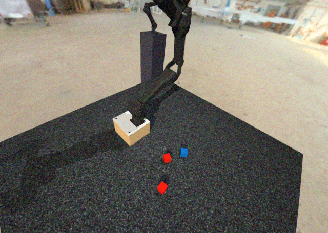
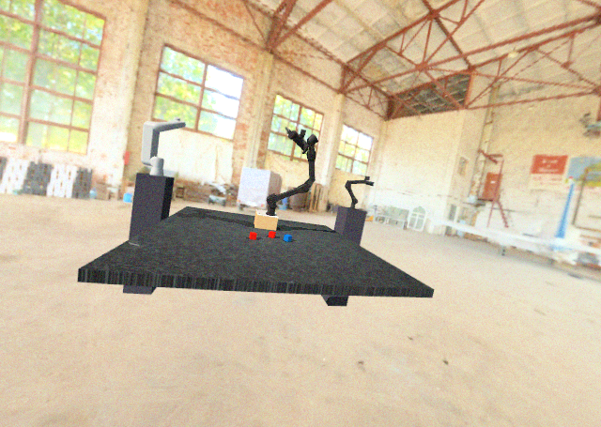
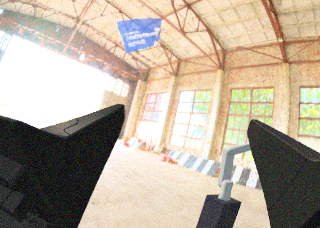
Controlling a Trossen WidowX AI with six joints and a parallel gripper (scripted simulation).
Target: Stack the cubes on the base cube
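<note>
The blue cube lies 290 mm ahead of my gripper tip, 80 mm to the left of it and 720 mm below it.
</note>
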